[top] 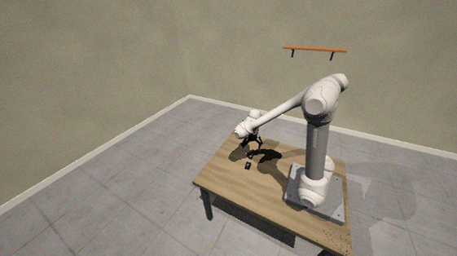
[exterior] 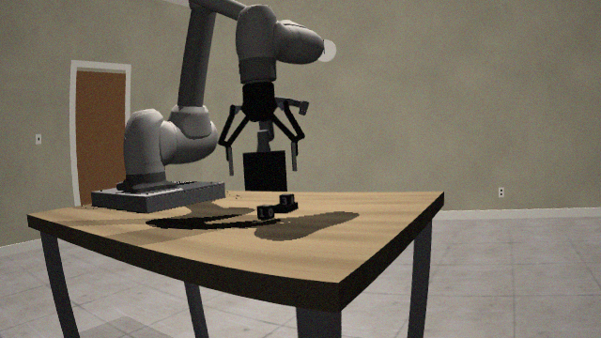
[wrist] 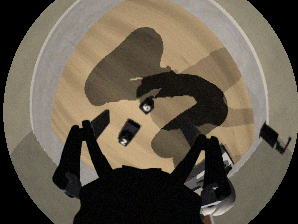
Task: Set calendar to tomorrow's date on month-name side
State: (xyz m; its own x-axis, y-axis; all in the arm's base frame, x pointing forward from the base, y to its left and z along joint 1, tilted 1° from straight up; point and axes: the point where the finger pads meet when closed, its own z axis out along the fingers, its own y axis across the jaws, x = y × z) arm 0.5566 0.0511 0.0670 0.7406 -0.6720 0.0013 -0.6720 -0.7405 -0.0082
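Right now my hand is 100 mm above the dark cube. Round my hand: dark calendar tray (40 mm behind, 100 mm to the left, 110 mm below).
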